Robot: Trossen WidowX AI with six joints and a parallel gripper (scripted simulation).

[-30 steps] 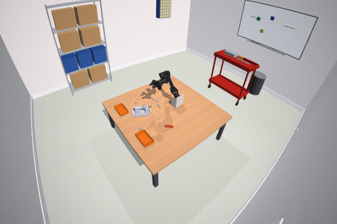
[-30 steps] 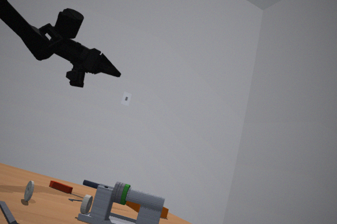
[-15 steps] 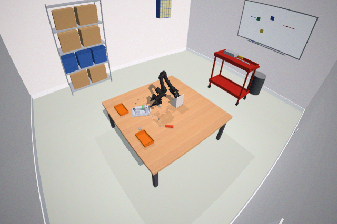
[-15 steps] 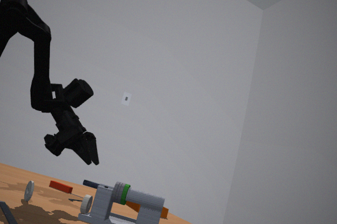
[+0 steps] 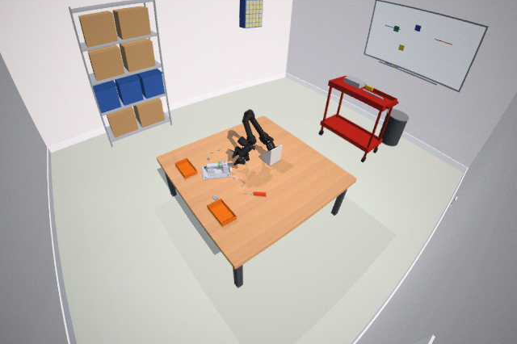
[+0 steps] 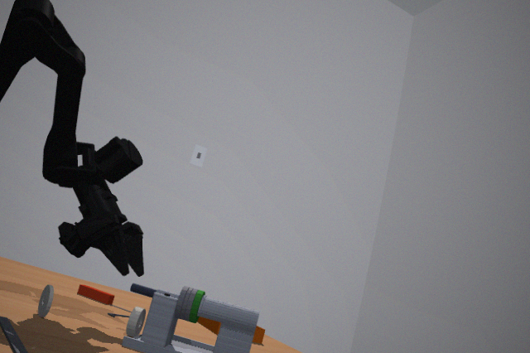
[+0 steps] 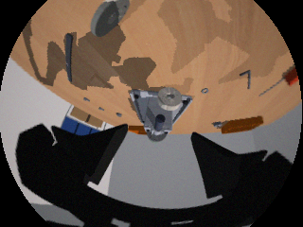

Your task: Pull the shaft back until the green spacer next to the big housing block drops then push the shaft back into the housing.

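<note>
Right now the dark shaft is 60 mm ahead of my gripper tip, 40 mm to the right of it and 20 mm below it. Round my gripper tip: green spacer: 100 mm ahead, 60 mm to the right, 20 mm below.
</note>
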